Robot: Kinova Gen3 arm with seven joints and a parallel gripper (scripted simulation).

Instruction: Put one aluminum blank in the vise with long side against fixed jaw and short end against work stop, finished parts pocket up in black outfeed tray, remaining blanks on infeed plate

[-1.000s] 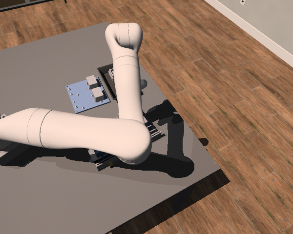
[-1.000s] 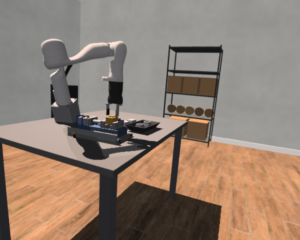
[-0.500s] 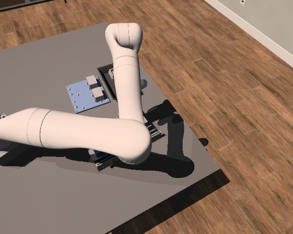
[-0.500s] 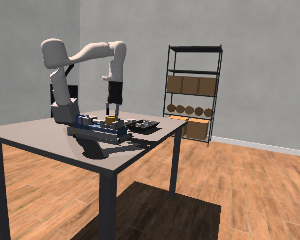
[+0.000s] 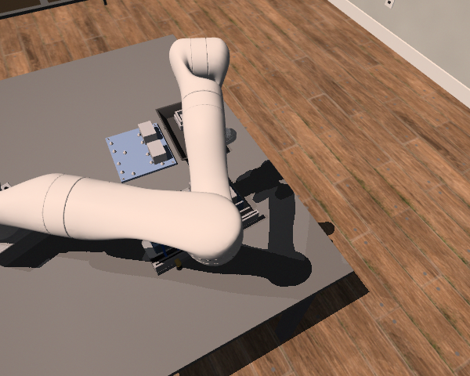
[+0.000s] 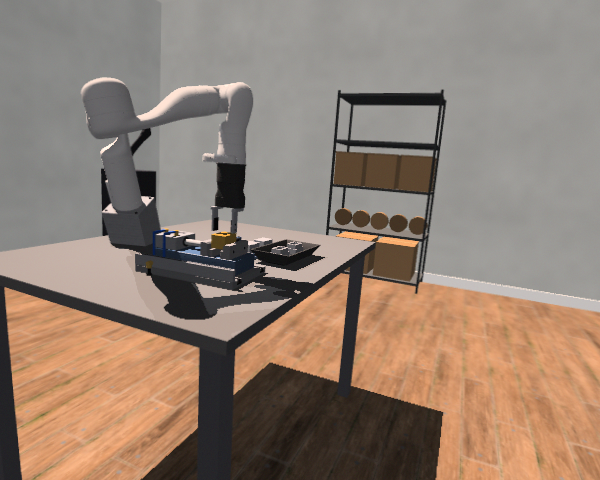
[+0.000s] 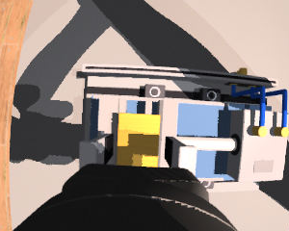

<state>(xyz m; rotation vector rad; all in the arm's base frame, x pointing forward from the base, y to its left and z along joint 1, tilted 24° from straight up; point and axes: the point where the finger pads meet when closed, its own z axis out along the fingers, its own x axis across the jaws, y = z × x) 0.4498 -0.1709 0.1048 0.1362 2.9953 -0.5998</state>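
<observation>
Now: hand 4 cm above the yellow brass blank. The rest, counted from my hand: vise (10 cm below, 6 cm behind, 1 cm to the left); fixed jaw (6 cm below, 4 cm ahead); infeed plate (31 cm to the left, 14 cm below, 5 cm behind).
</observation>
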